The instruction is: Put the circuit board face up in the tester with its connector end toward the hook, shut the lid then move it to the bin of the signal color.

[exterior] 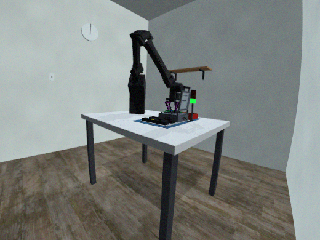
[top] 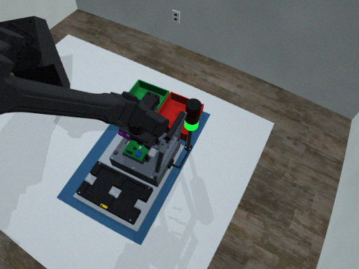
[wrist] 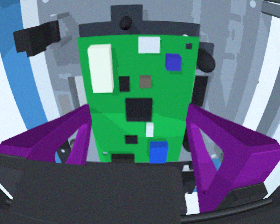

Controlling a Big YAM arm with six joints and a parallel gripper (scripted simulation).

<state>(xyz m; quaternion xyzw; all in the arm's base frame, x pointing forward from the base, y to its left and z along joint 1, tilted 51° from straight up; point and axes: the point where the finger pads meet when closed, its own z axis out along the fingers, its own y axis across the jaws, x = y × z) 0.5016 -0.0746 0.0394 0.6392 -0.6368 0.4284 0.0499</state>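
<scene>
The green bin is 220 mm to the left of my hand, 70 mm below it and 60 mm behind it. The rest, counted from my hand: black latch hook 70 mm to the left, 50 mm behind; green circuit board right at my hand; tester lid 110 mm ahead, 100 mm above, 20 mm to the right.
</scene>
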